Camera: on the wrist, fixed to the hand. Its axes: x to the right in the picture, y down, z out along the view.
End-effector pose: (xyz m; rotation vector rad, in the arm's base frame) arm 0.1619 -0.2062 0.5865 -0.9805 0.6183 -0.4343
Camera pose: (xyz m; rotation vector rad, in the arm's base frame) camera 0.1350 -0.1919 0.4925 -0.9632 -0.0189 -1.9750
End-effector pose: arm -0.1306 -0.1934 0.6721 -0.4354 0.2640 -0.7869
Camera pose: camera -0.0960 -0.1509 0.5898 -0.1706 0.0904 -2.3443
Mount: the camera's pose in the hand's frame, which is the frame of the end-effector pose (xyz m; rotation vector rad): -0.0019 0.0868 -0.0472 0.2763 0.3336 -1.4999
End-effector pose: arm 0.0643 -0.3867 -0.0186 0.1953 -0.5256 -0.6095
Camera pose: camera 0.1306 -0.3145 -0.0314 0.9738 -0.0403 -1.9136
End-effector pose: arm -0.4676 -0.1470 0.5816 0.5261 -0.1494 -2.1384
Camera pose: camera -0.3813 -0.1923 0.5653 -1.0130 -0.1632 2.3556
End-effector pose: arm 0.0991 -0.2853 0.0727 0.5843 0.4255 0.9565
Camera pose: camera 0.0159 -0.2355 0.0916 0.2021 1.0799 -0.4716
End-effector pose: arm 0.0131 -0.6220 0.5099 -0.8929 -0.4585 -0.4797
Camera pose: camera 0.0695 -0.6136 0.4292 -0.0333 -0.8142 -1.8403
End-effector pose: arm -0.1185 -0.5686 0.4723 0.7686 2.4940 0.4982
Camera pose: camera -0.1057 -0.5117 0.5521 -1.2088 2.6161 -0.3042
